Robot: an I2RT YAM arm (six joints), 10 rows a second.
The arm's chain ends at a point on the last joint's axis. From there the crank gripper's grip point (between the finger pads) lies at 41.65 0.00 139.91 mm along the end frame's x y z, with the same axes.
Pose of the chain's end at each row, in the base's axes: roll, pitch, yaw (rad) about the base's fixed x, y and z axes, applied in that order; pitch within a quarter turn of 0, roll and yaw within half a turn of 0; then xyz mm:
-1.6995 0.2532 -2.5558 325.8 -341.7 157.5
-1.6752 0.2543 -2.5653 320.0 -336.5 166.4
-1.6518 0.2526 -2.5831 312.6 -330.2 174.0
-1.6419 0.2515 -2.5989 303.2 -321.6 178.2
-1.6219 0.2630 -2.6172 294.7 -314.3 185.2
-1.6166 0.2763 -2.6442 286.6 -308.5 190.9
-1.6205 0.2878 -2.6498 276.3 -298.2 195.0
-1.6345 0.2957 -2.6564 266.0 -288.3 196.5
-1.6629 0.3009 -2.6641 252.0 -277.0 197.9
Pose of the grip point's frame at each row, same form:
-1.6995 0.2532 -2.5558 372.7 -477.1 129.7
-1.6752 0.2543 -2.5653 365.1 -473.1 141.8
-1.6518 0.2526 -2.5831 354.7 -468.3 152.6
-1.6419 0.2515 -2.5989 342.8 -460.7 158.2
-1.6219 0.2630 -2.6172 331.5 -454.5 167.5
-1.6166 0.2763 -2.6442 319.6 -449.6 173.4
-1.6205 0.2878 -2.6498 308.8 -439.3 176.5
-1.6345 0.2957 -2.6564 298.2 -429.2 175.8
-1.6629 0.3009 -2.6641 284.1 -417.3 173.3

